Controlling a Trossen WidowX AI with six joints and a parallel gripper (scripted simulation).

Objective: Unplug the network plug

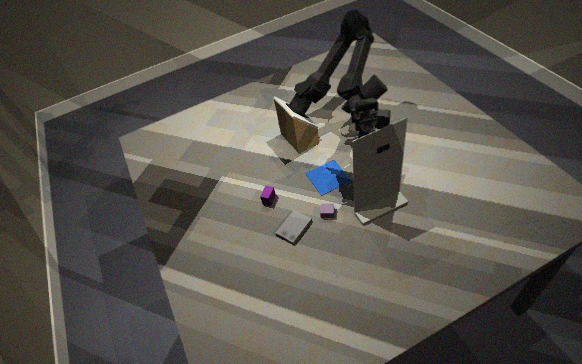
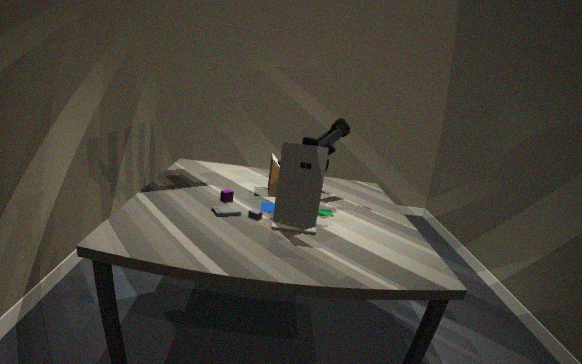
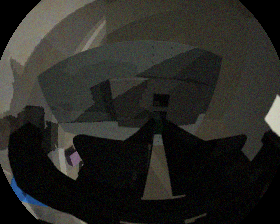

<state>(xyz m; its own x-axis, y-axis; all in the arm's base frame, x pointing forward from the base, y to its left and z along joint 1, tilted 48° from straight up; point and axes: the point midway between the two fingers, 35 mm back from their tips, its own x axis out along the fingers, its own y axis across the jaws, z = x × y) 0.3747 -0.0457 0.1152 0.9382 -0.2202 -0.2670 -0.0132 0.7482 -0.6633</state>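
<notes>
My gripper tip is now 250 mm above the blue marked square, 170 mm past it and 70 mm to the left of it. The rest, counted from my gripper tip: green flat piece (250 mm below, 170 mm behind, 140 mm to the left); network plug (right at my gripper tip); grey upright panel (100 mm below, 30 mm ahead).
</notes>
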